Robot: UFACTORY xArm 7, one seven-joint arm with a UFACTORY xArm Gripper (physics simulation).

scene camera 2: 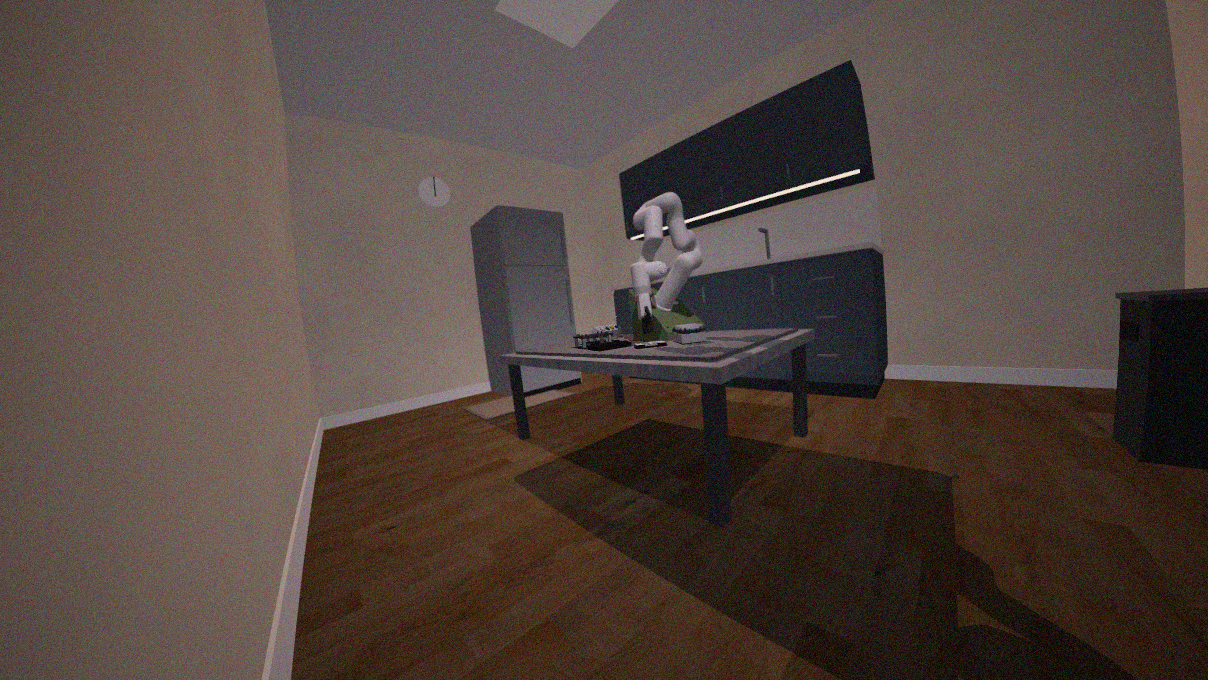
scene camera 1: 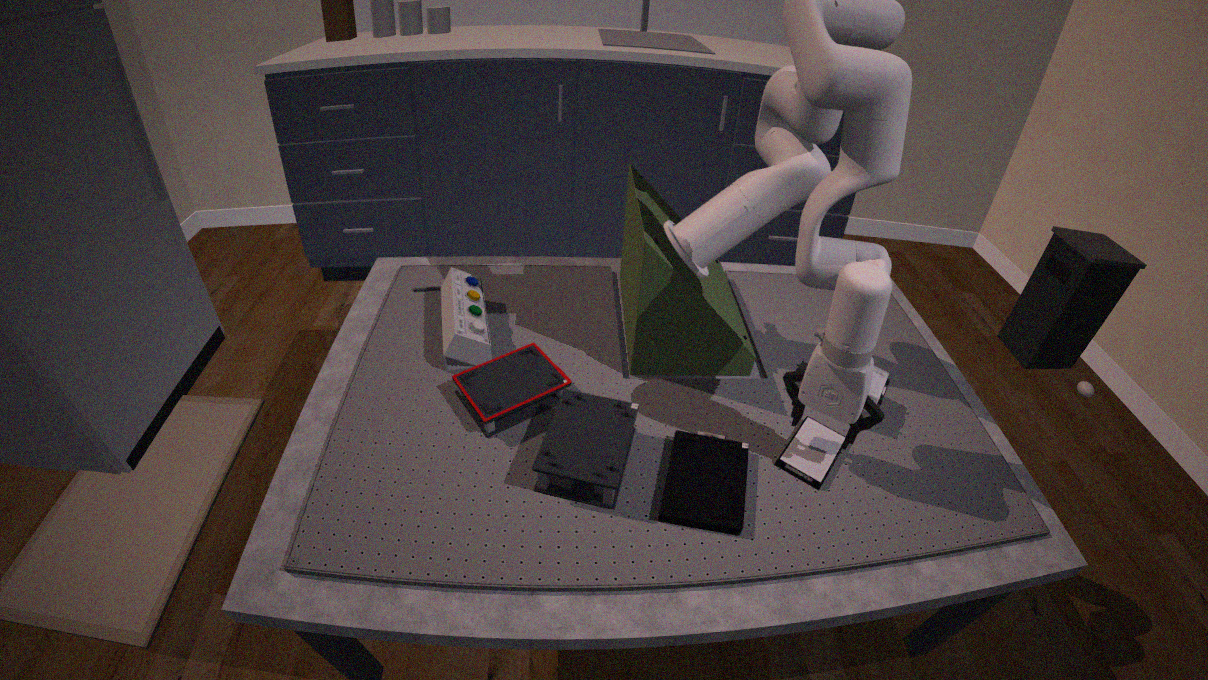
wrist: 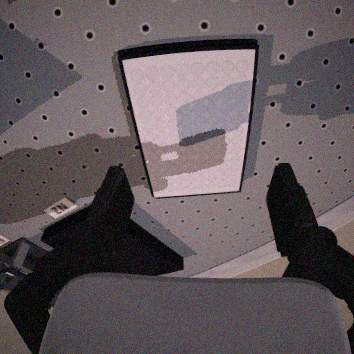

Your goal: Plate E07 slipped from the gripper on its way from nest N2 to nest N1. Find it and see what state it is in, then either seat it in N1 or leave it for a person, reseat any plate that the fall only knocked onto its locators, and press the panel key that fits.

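Pixels of known places: gripper, fingertip midpoint: [scene camera 2: 648,333] [scene camera 1: 821,432] [wrist: 198,181]; arm's base, link origin: [scene camera 2: 661,304] [scene camera 1: 684,250].
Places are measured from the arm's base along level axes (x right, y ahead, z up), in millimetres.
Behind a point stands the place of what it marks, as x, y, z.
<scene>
A thin plate [scene camera 1: 813,451] {-238, 321, -159} [wrist: 200,75] {-271, 279, -159} with a pale face, faint rings and black edges lies flat on the perforated board; no E07 mark is readable. My gripper [scene camera 1: 830,427] {-238, 315, -117} [wrist: 198,181] {-238, 315, -117} is open and empty, its fingers wide apart above the plate's near end. It also shows small in the second scene view [scene camera 2: 646,320] {-282, 355, -62}. A black block [scene camera 1: 705,481] {-49, 401, -152} [wrist: 155,245] {-111, 411, -160} sits at the N2 label [wrist: 61,207] {-69, 297, -171}, left of the plate. A dark nest [scene camera 1: 587,435] {132, 366, -114} with a dark top stands further left. A red-edged dark plate [scene camera 1: 511,380] {272, 251, -133} rests beyond it. The panel [scene camera 1: 464,346] {369, 196, -119} has blue, yellow, green and white keys.
A green sloped housing [scene camera 1: 688,337] {-17, 138, -94} stands at the middle back of the table [scene camera 1: 541,612] {160, 621, -185}, near the arm. A white tray or box [scene camera 1: 879,384] [scene camera 2: 688,337] is behind the gripper, partly hidden in the first scene view. The arm casts shadows across the board and pale plate.
</scene>
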